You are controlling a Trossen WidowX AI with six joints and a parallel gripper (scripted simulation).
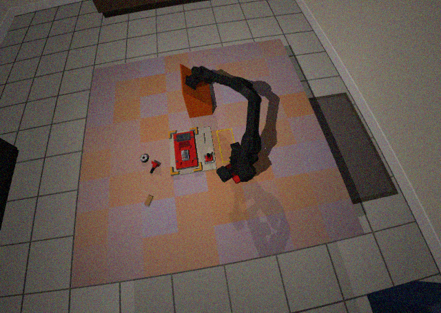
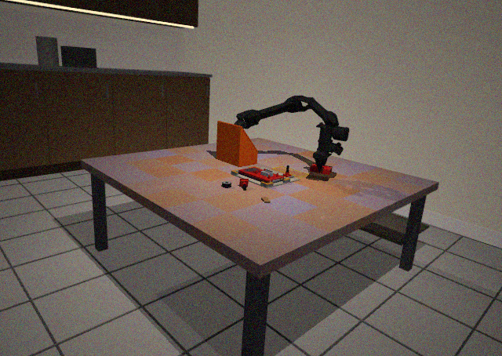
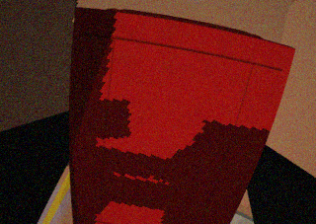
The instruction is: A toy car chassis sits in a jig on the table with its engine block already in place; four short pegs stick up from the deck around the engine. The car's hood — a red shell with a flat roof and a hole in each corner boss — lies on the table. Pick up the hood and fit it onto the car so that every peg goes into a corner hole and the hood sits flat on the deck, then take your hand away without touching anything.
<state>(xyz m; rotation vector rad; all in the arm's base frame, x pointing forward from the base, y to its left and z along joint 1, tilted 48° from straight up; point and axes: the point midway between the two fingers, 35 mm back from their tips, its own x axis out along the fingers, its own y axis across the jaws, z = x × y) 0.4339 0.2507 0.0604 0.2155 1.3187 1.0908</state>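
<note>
The light jig plate lies 240 mm to the right of my gripper tip, 140 mm behind it and 40 mm below it. From my gripper tip the other things lie so: tan block (420 mm to the right, 110 mm ahead, 50 mm below); small wheel (470 mm to the right, 110 mm behind, 40 mm below); red hood (10 mm above).
</note>
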